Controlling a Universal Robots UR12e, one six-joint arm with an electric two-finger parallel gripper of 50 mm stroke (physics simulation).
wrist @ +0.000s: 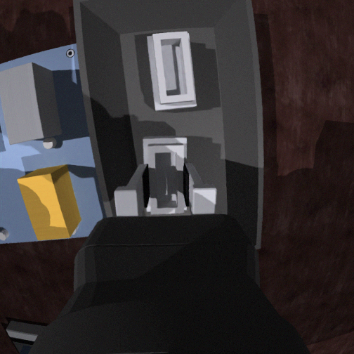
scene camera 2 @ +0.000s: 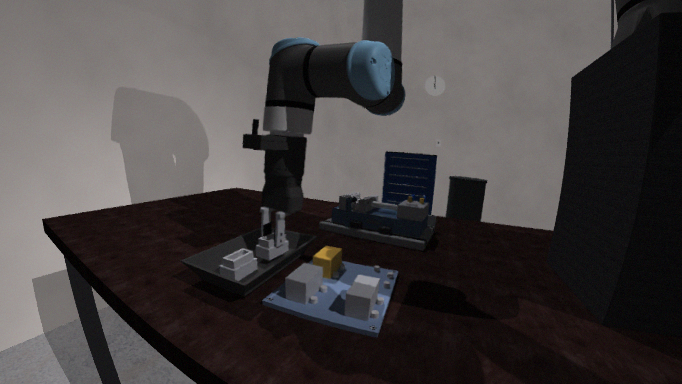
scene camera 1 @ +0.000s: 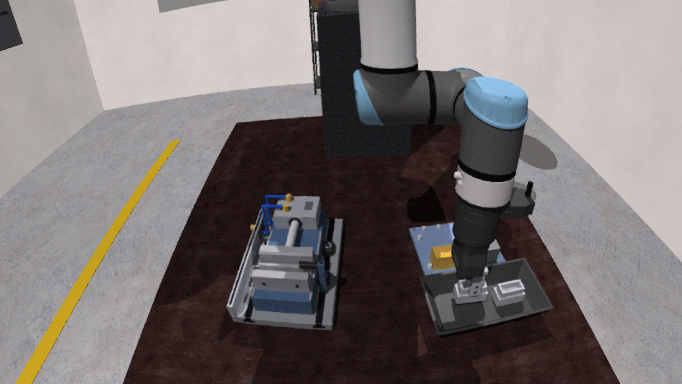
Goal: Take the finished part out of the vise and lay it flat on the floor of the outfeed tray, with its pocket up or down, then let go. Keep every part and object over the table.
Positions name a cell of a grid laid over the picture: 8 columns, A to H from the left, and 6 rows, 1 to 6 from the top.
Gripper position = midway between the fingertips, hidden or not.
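Yellow block (wrist: B4). Pocketed part (scene camera 2: C5). Pocketed part (wrist: D3). Vise (scene camera 1: D5), (scene camera 2: E4). Blue plate (scene camera 2: D5), (scene camera 1: F4). My gripper (scene camera 2: D4), (scene camera 1: F5), (wrist: D3).
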